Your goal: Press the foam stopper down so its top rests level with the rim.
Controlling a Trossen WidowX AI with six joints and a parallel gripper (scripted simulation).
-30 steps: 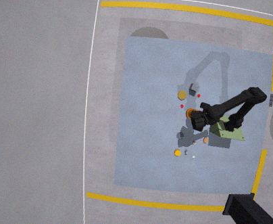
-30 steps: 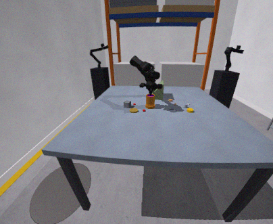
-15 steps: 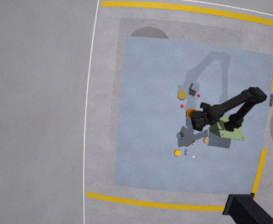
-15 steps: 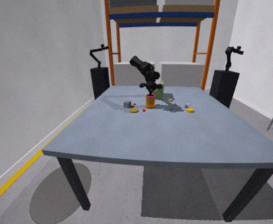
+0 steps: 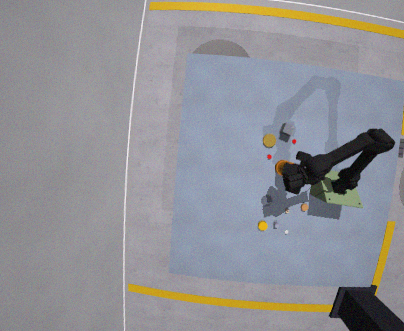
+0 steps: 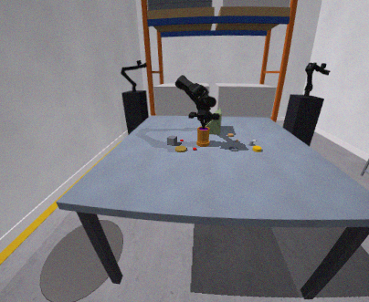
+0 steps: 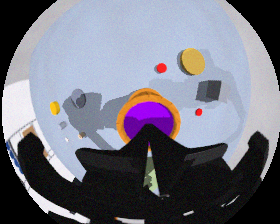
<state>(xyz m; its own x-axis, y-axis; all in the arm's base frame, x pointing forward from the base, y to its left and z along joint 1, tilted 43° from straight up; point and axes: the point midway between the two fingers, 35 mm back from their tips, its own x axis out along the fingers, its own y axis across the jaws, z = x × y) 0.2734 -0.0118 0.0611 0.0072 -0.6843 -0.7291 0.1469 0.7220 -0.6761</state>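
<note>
Right now the purple foam stopper is 5 cm below my hand. Round my hand: grey disc: 19 cm to the left, 14 cm below, 5 cm ahead; then grey cube: 21 cm to the right, 12 cm below, 2 cm ahead; then small piece: 20 cm to the left, 17 cm behind, 14 cm below.
</note>
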